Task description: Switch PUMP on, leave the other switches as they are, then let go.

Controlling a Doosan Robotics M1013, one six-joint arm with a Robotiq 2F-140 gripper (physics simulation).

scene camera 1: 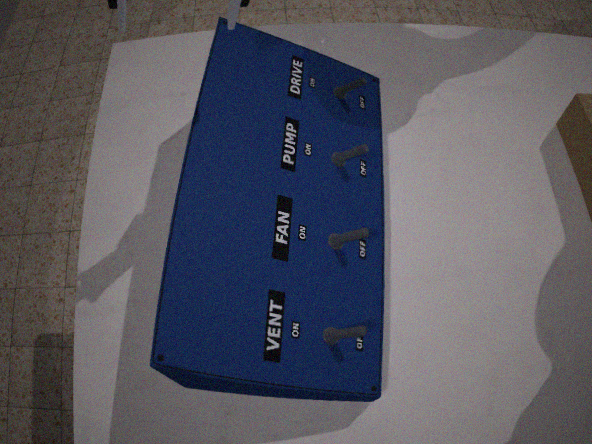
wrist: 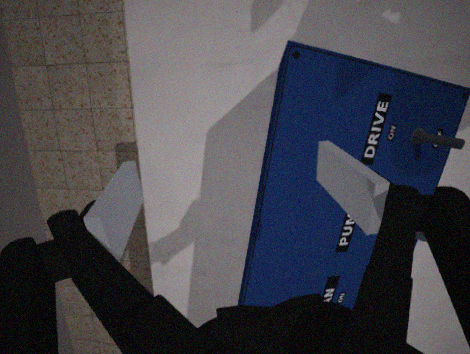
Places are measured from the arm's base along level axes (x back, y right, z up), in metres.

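Pixels of known places: gripper, fingertip midpoint: (scene camera 1: pixel 176 21) (wrist: pixel 230 170).
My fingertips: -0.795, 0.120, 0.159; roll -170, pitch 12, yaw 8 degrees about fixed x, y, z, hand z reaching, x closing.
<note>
For each thing: its top centre in the pictures, then the offset to it from my fingertips, as dx, dy, dz. Level surfaces: height alone.
- PUMP lever, middle of its top: (scene camera 1: pixel 354 145) (wrist: pixel 416 237) +0.221, -0.103, -0.137
- DRIVE lever, middle of its top: (wrist: pixel 450 142) (scene camera 1: pixel 353 77) +0.232, +0.017, -0.137
- FAN lever, middle of its top: (scene camera 1: pixel 353 229) +0.210, -0.222, -0.137
- VENT lever, middle of its top: (scene camera 1: pixel 349 329) +0.200, -0.342, -0.137
- white table, its level: dz -0.267
A blue switch box (scene camera 1: pixel 235 200) (wrist: pixel 310 110) carries a row of grey toggle levers. The PUMP lever (scene camera 1: pixel 350 154) leans to its OFF side; in the wrist view it is hidden behind the gripper. The DRIVE lever (scene camera 1: pixel 350 88) (wrist: pixel 438 139), the FAN lever (scene camera 1: pixel 348 238) and the VENT lever (scene camera 1: pixel 345 334) also lean to OFF. My gripper (scene camera 1: pixel 177 22) (wrist: pixel 230 170) is open with nothing between its fingers. It is above the far left end of the box, with one finger over the box and the other out past the table's edge, apart from the levers.
The box rests on a white table (scene camera 1: pixel 460 175) (wrist: pixel 175 60). A tan block-like object (scene camera 1: pixel 577 145) stands at the right edge of the scene view. Tiled floor (scene camera 1: pixel 40 200) (wrist: pixel 75 85) lies beyond the table's edge. Shadows of the arm fall across the table.
</note>
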